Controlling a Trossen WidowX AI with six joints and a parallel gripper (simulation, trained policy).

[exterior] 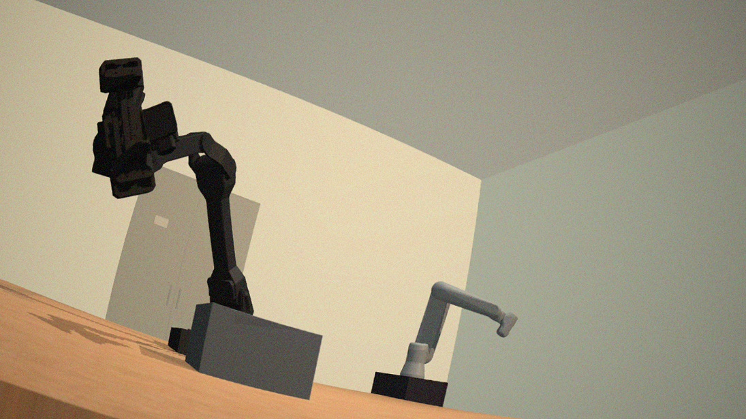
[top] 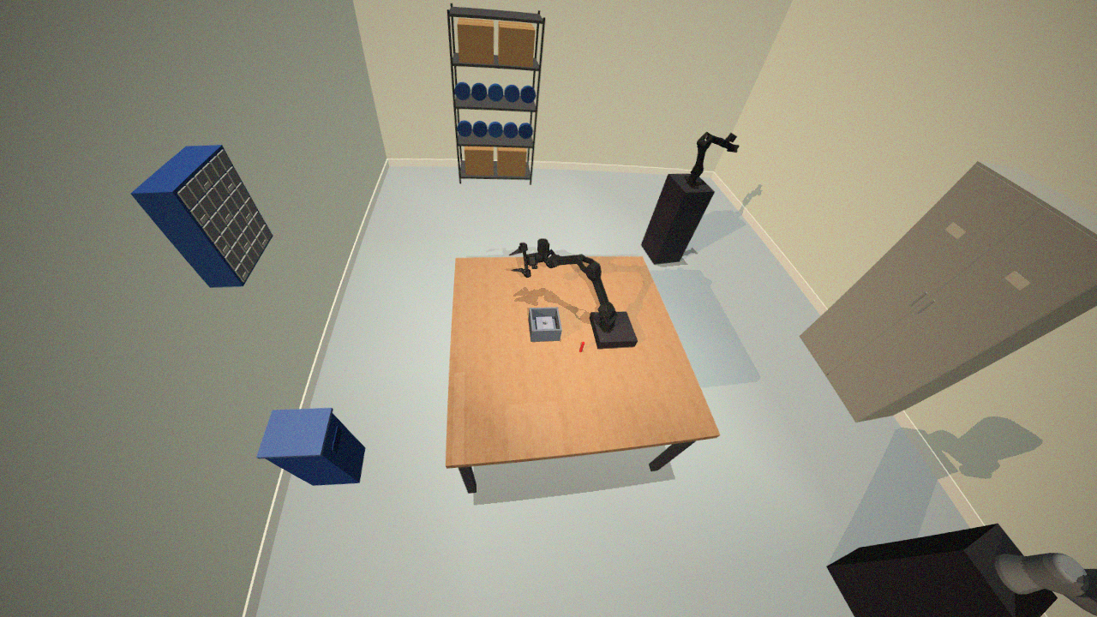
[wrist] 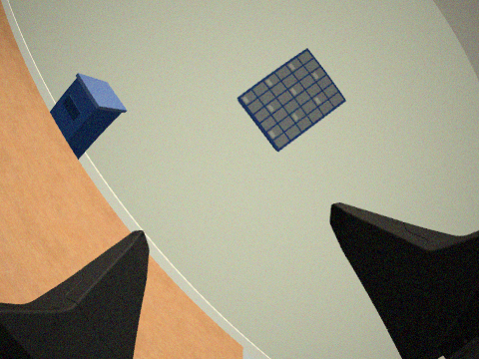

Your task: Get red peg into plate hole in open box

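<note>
The red peg is 30 cm behind my gripper tip, 45 cm to the left of it and 23 cm below it. Also, from my gripper tip: grey box: 14 cm behind, 27 cm to the left, 25 cm below; pale plate: 14 cm behind, 27 cm to the left, 23 cm below.
</note>
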